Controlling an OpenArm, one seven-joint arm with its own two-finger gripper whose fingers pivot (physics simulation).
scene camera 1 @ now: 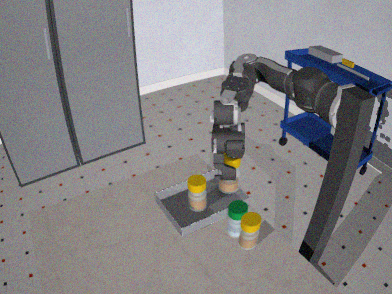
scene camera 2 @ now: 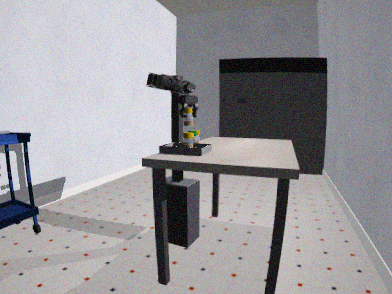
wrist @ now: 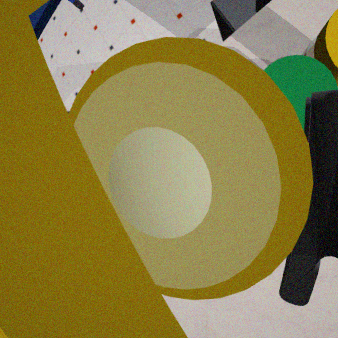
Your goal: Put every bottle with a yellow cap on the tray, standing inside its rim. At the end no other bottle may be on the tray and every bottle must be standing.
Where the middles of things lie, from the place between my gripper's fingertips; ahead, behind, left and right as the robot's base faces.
The grey tray point(scene camera 1: 173, 201) lies 30 mm ahead of my hand, 90 mm to the right of it and 170 mm below it.
